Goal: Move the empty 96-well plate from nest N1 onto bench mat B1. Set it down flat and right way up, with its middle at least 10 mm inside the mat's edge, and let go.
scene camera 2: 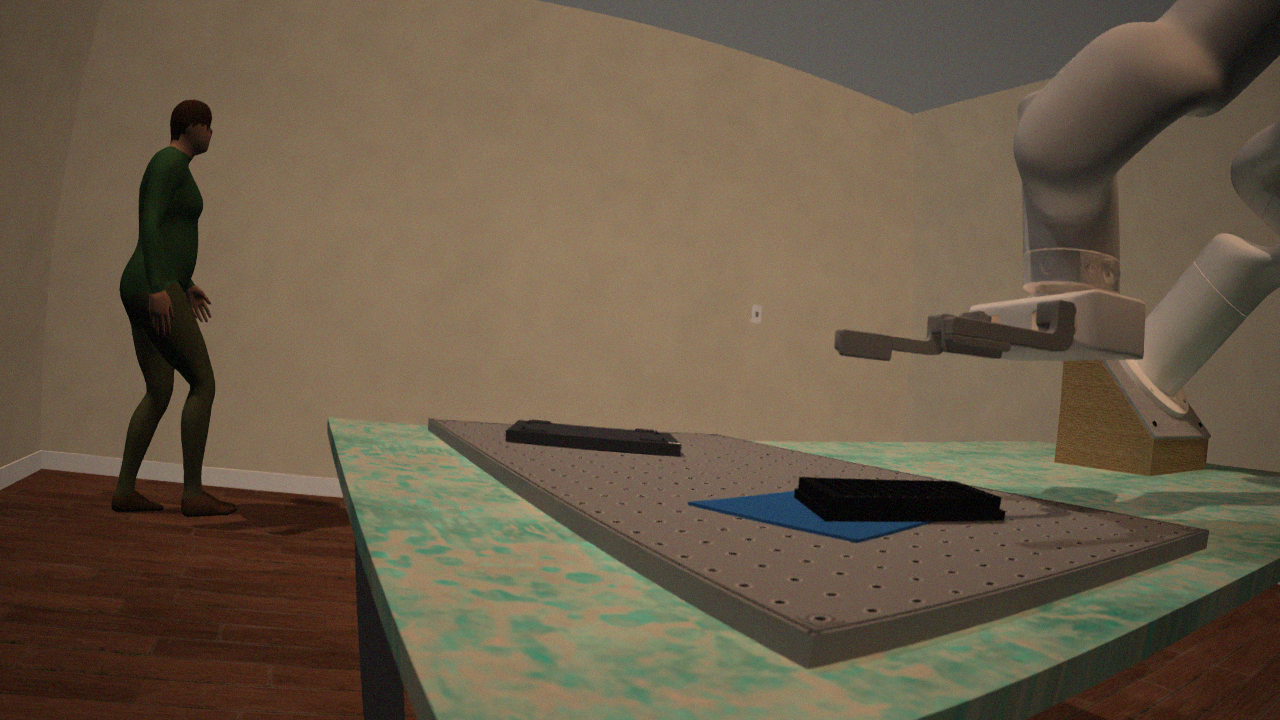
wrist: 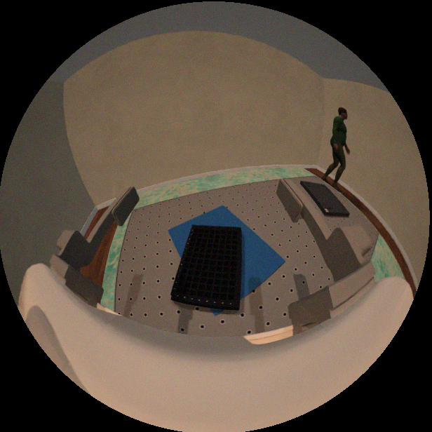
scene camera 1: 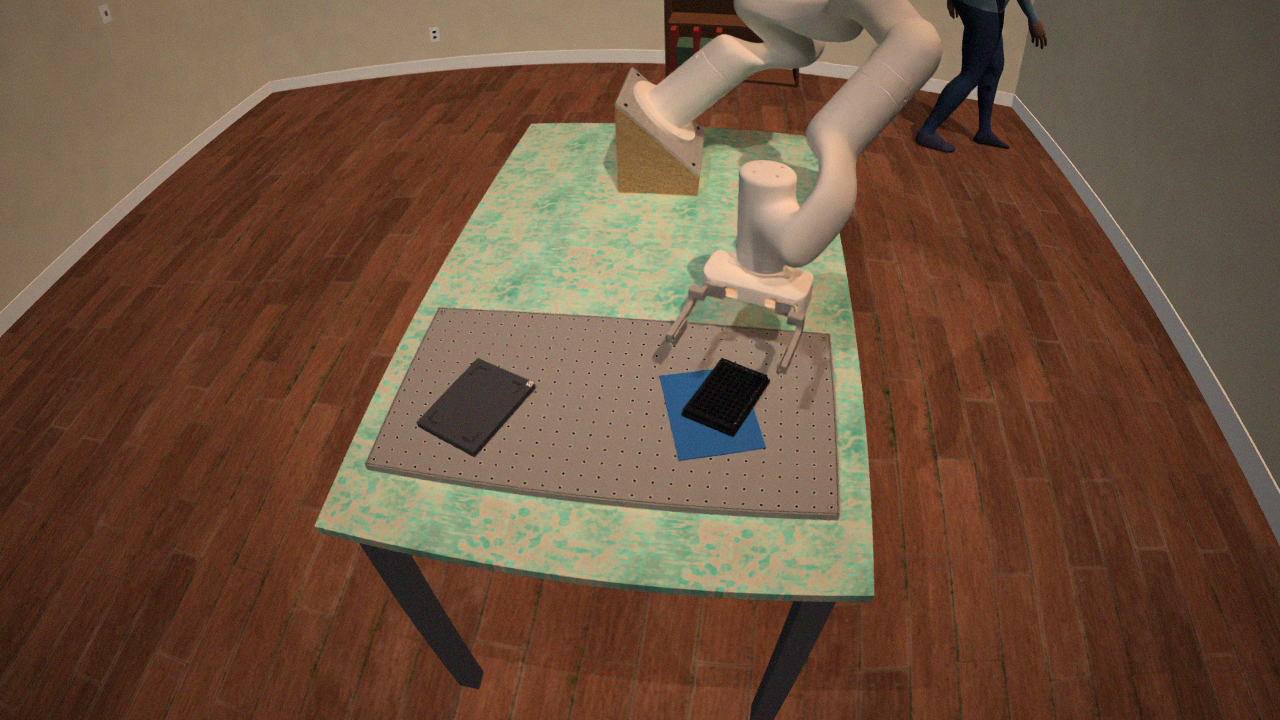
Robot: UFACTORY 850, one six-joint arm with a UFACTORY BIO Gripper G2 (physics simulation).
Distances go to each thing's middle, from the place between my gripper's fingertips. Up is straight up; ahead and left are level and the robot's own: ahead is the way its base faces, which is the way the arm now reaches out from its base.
Right now my hand is 2 cm past the black 96-well plate (scene camera 2: 832, 499), 1 cm to the right of it and 10 cm above it. From my hand the other things lie so: dark grey nest (scene camera 1: 484, 401) (7 cm ahead, 37 cm to the right, 11 cm below); then blue bench mat (scene camera 2: 781, 509) (1 cm to the right, 11 cm below).
